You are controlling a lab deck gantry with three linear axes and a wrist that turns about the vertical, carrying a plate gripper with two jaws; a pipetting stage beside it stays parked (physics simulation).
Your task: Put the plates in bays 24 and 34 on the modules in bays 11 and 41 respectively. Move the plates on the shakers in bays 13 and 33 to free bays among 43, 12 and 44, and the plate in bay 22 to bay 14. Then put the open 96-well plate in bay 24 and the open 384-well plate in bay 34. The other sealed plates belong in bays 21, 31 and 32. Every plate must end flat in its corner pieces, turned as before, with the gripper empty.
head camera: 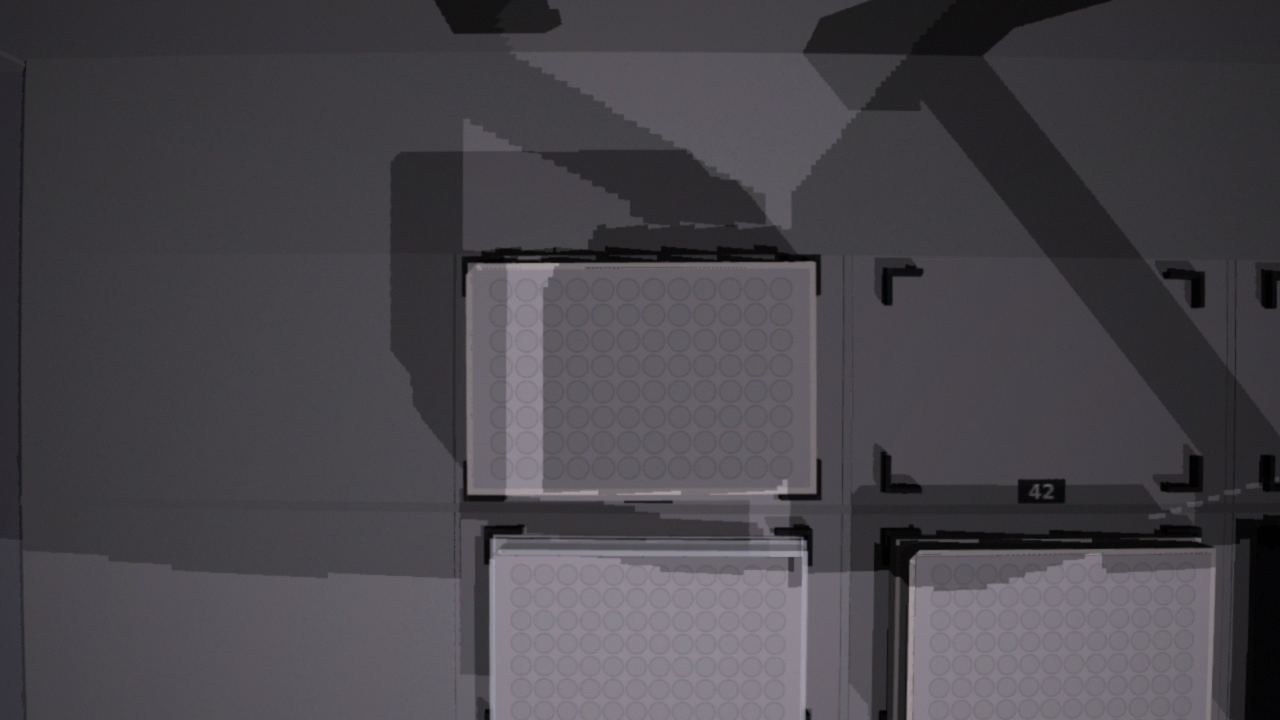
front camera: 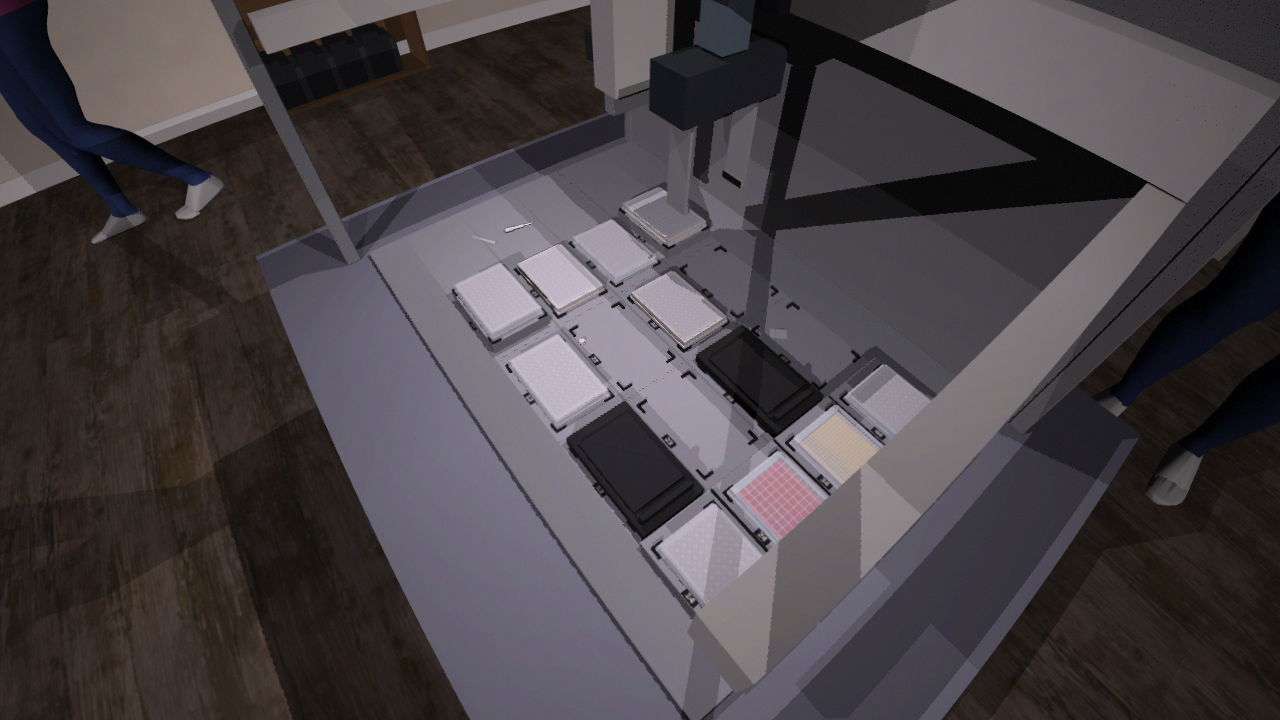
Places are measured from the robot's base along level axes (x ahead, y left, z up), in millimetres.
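Pixels of known places: gripper, fingertip midpoint: (front camera: 706,194); robot's base, link origin: (front camera: 457,299).
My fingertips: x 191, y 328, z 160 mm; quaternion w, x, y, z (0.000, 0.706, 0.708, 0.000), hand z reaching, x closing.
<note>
Ahead of a thing's pixels: the offset from my fingertips to its top centre. "spot": to the spot under its first point.
My gripper (front camera: 707,197) is open and empty, raised above the deck; one jaw crosses in front of the bay 41 plate in the front view. That plate @(127 mm down, 130 mm back, 38 mm left) (front camera: 646,217) (head camera: 644,376) lies inside its corner pieces. White plates sit in bay 31 @(spot: 146 mm down, 118 mm back, 74 mm right) (front camera: 615,250) (head camera: 648,626), bay 21 @(spot: 146 mm down, 117 mm back, 180 mm right) (front camera: 561,278), bay 11 @(spot: 127 mm down, 118 mm back, 287 mm right) (front camera: 498,300), bay 12 @(spot: 146 mm down, 43 mm ahead, 285 mm right) (front camera: 559,378), bay 32 @(spot: 146 mm down, 43 mm ahead, 77 mm right) (front camera: 677,308) (head camera: 1065,626), bay 14 @(spot: 131 mm down, 340 mm ahead, 287 mm right) (front camera: 707,550) and bay 44 @(spot: 131 mm down, 341 mm ahead, 31 mm left) (front camera: 886,398). A pink 96-well plate @(131 mm down, 364 mm ahead, 178 mm right) (front camera: 776,495) is in bay 24, a yellow 384-well plate @(131 mm down, 365 mm ahead, 71 mm right) (front camera: 836,445) in bay 34. Black shakers @(spot: 137 mm down, 211 mm ahead, 285 mm right) (front camera: 635,465) @(spot: 137 mm down, 211 mm ahead, 78 mm right) (front camera: 758,378) carry no plate.
Corner pieces without plates mark bays 42 @(spot: 160 mm down, 37 mm ahead, 37 mm left) (head camera: 1042,380), 22 (front camera: 631,349), 23 (front camera: 693,420) and 43. A small grey piece @(159 mm down, 163 mm ahead, 19 mm left) (front camera: 777,334) lies near bay 43. A pen-like tool @(152 mm down, 284 mm back, 163 mm right) (front camera: 518,227) lies left of bay 21. A frame beam partly covers the bays at the right.
</note>
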